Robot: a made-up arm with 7 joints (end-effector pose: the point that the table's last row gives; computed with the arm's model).
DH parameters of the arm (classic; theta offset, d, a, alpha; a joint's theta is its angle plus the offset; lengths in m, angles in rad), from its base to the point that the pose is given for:
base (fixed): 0 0 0 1.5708
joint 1: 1.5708 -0.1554 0 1.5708
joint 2: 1.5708 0 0 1.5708
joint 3: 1.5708 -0.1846 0 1.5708
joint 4: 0 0 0 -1.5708
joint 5: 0 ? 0 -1.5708
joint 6: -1.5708 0 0 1.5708
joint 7: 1.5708 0 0 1.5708
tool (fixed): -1.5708 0 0 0
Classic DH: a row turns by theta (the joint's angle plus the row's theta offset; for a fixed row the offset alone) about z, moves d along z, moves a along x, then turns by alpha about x.
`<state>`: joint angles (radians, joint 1 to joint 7).
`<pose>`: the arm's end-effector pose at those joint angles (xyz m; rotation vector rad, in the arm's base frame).
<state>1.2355 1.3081 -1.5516 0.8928 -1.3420 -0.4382 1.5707</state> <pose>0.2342 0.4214 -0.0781 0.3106 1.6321 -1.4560</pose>
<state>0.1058 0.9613 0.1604 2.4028 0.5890 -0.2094 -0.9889</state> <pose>0.1431 0.1884 0.0207 0.2359 -2.6138 0.4660</pose>
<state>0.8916 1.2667 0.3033 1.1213 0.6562 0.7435 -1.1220</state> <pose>0.1390 0.4392 0.1280 1.3647 -1.1409 1.5386</pose>
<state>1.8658 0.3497 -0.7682 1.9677 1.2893 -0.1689 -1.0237</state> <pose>0.0941 0.0590 0.1793 -1.1628 -2.5064 0.0729</pose>
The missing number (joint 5, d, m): -0.2174
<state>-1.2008 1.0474 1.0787 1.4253 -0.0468 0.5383 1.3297</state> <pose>0.0891 0.4373 -0.0744 0.0213 -0.0015 -0.4136</pose>
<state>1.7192 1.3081 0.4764 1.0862 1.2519 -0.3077 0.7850</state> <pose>-0.0361 0.4544 0.1675 -0.3442 2.4222 0.1833</pose>
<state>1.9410 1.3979 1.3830 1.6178 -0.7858 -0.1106 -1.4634</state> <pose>-0.1826 0.3639 -0.0274 -0.6011 -0.5734 -1.6099</pose>
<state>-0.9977 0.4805 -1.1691 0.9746 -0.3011 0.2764 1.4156</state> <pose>-0.2547 0.1503 -0.2481 -1.7211 1.4066 -0.8988</pose>
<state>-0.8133 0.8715 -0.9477 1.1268 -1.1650 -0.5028 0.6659</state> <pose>-0.1399 0.2655 -0.2900 -1.2818 0.4618 -2.2928</pose>
